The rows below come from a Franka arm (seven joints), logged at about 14 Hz.
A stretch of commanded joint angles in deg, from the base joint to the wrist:
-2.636, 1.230, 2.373, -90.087, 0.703, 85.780, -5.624
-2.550, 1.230, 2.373, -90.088, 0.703, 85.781, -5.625
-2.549, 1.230, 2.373, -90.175, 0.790, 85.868, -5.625
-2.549, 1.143, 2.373, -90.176, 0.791, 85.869, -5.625
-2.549, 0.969, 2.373, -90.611, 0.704, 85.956, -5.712
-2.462, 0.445, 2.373, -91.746, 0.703, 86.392, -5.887
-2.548, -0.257, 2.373, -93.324, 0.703, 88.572, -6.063
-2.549, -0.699, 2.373, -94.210, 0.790, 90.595, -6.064
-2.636, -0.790, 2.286, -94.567, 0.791, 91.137, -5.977
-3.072, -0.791, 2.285, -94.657, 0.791, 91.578, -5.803
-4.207, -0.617, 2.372, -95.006, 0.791, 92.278, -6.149
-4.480, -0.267, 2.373, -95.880, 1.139, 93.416, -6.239
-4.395, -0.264, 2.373, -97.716, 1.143, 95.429, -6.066
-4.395, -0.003, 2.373, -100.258, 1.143, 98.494, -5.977
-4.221, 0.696, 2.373, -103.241, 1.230, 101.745, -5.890
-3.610, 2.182, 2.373, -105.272, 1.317, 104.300, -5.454
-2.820, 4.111, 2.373, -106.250, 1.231, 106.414, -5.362
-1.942, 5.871, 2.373, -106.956, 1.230, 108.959, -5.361
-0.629, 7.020, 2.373, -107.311, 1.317, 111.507, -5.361
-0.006, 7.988, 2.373, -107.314, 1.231, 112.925, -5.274
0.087, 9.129, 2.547, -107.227, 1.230, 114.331, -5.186
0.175, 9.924, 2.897, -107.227, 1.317, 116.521, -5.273
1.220, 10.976, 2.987, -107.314, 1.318, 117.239, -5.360
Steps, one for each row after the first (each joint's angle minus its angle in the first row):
0.086, 0.000, 0.000, -0.001, 0.000, 0.001, -0.001
0.087, 0.000, 0.000, -0.088, 0.087, 0.088, -0.001
0.087, -0.087, 0.000, -0.089, 0.088, 0.089, -0.001
0.087, -0.261, 0.000, -0.524, 0.001, 0.176, -0.088
0.174, -0.785, 0.000, -1.659, 0.000, 0.612, -0.263
0.088, -1.487, 0.000, -3.237, 0.000, 2.792, -0.439
0.087, -1.929, 0.000, -4.123, 0.087, 4.815, -0.440
0.000, -2.020, -0.087, -4.480, 0.088, 5.357, -0.353
-0.436, -2.021, -0.088, -4.570, 0.088, 5.798, -0.179
-1.571, -1.847, -0.001, -4.919, 0.088, 6.498, -0.525
-1.844, -1.497, 0.000, -5.793, 0.436, 7.636, -0.615
-1.759, -1.494, 0.000, -7.629, 0.440, 9.649, -0.442
-1.759, -1.233, 0.000, -10.171, 0.440, 12.714, -0.353
-1.585, -0.534, 0.000, -13.154, 0.527, 15.965, -0.266
-0.974, 0.952, 0.000, -15.185, 0.614, 18.520, 0.170
-0.184, 2.881, 0.000, -16.163, 0.528, 20.634, 0.262
0.694, 4.641, 0.000, -16.869, 0.527, 23.179, 0.263
2.007, 5.790, 0.000, -17.224, 0.614, 25.727, 0.263
2.630, 6.758, 0.000, -17.227, 0.528, 27.145, 0.350
2.723, 7.899, 0.174, -17.140, 0.527, 28.551, 0.438
2.811, 8.694, 0.524, -17.140, 0.614, 30.741, 0.351
3.856, 9.746, 0.614, -17.227, 0.615, 31.459, 0.264

